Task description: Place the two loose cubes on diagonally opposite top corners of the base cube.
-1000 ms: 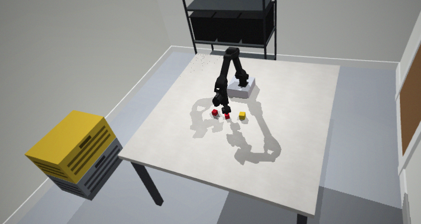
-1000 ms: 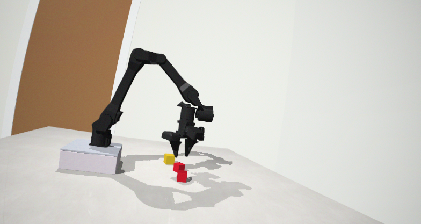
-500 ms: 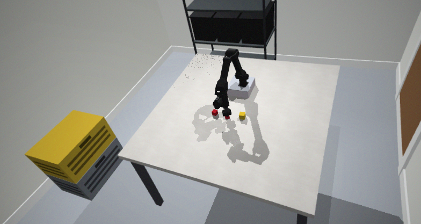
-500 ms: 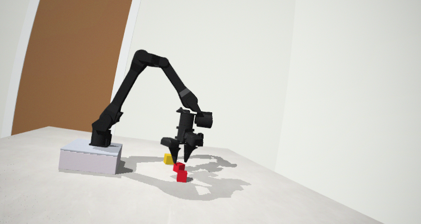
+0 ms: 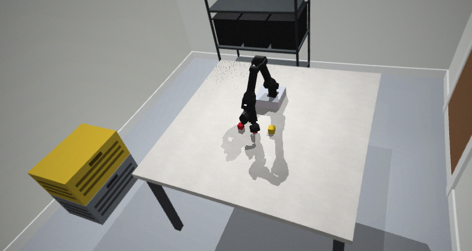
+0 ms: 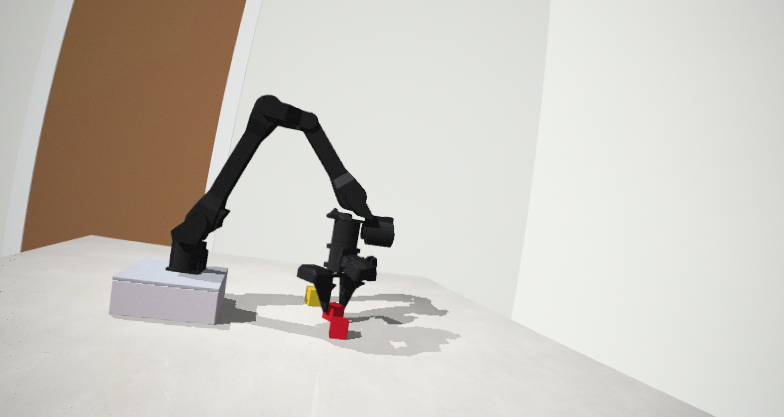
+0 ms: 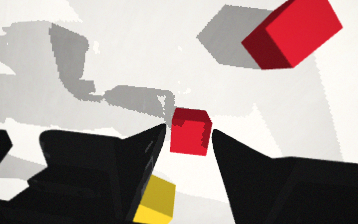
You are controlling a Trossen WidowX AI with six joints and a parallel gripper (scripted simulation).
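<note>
Right now my gripper tip is 110 mm to the right of the yellow cube and 40 mm past it. From my gripper tip the other things lie so: red cube (right at my gripper tip).
</note>
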